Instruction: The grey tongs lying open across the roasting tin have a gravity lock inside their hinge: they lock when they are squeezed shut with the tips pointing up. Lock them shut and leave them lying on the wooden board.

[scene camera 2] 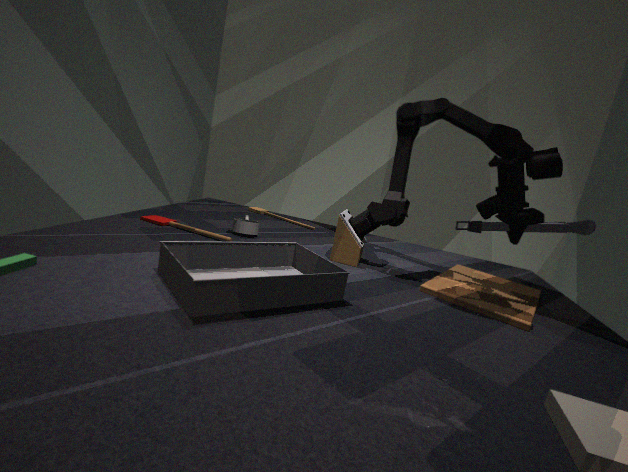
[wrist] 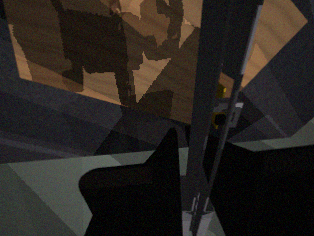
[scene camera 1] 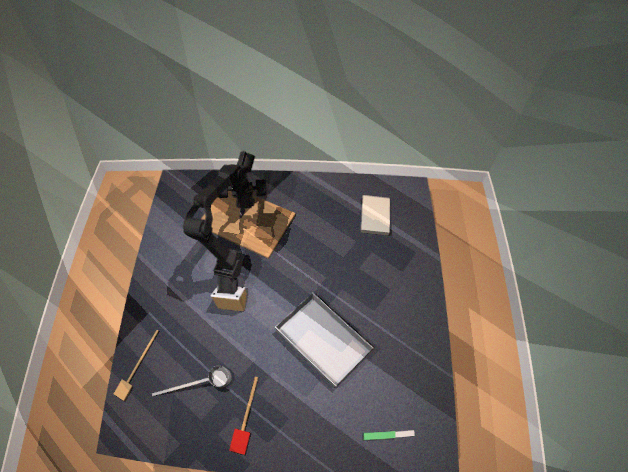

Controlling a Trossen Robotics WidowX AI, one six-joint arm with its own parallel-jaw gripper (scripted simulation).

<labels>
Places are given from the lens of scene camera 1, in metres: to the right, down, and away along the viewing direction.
cream block (scene camera 1: 375,211): 0.27, -0.11, 1.66
wooden board (scene camera 1: 261,227): -0.22, -0.04, 1.62
</labels>
